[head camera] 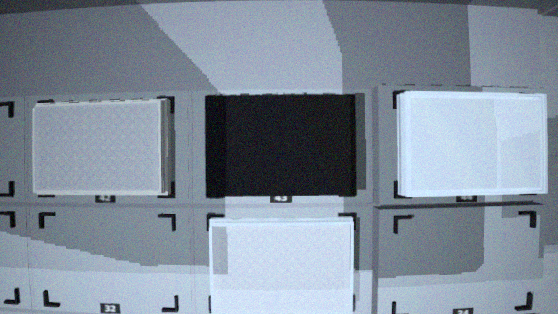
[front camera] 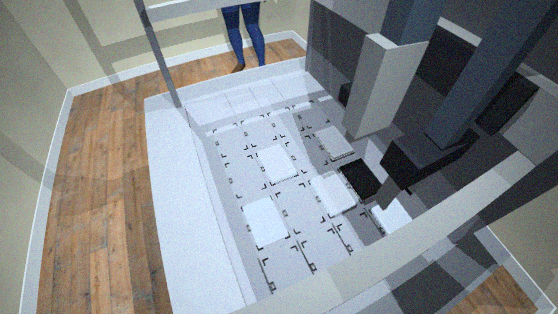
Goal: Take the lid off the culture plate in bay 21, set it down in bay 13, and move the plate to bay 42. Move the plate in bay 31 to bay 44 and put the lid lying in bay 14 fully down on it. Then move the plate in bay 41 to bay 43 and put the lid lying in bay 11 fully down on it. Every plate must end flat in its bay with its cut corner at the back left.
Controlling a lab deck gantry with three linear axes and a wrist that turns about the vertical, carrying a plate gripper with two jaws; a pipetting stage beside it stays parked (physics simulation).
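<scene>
My gripper is in the front view, above the deck near bay 44. Its jaws look apart, with no plate or lid seen between them; they do not show in the head view. The grey plate lies flat in bay 42 with its well pattern uncovered. The black plate lies flat in bay 43; whether a lid covers it is hard to tell. The white plate in bay 44 has a lid on it, partly behind a jaw in the front view. A white lid lies in bay 13. Cut corners cannot be made out.
A white lidded plate stands in bay 33, just in front of the black plate. Another white piece lies in bay 22. The pipetting stage hangs beside the gripper. A person's legs show behind the deck.
</scene>
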